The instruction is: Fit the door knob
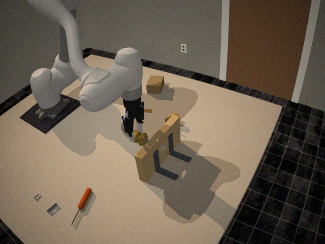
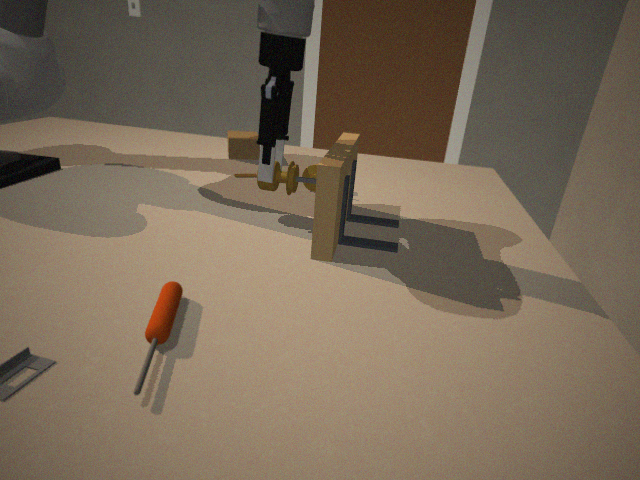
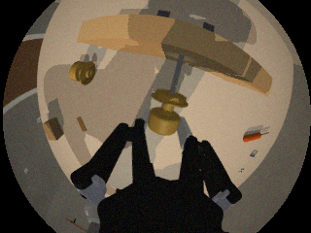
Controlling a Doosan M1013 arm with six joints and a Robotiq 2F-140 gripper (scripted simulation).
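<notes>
The brass door knob is 4 cm ahead of my hand, 3 cm below it and 1 cm to the right of it. The rest, counted from my hand: brass round piece (23 cm to the left, 10 cm ahead, 9 cm below); then latch socket (13 cm ahead, 3 cm below, 2 cm to the right); then upright wooden board (13 cm ahead, 3 cm below, 2 cm to the right).
</notes>
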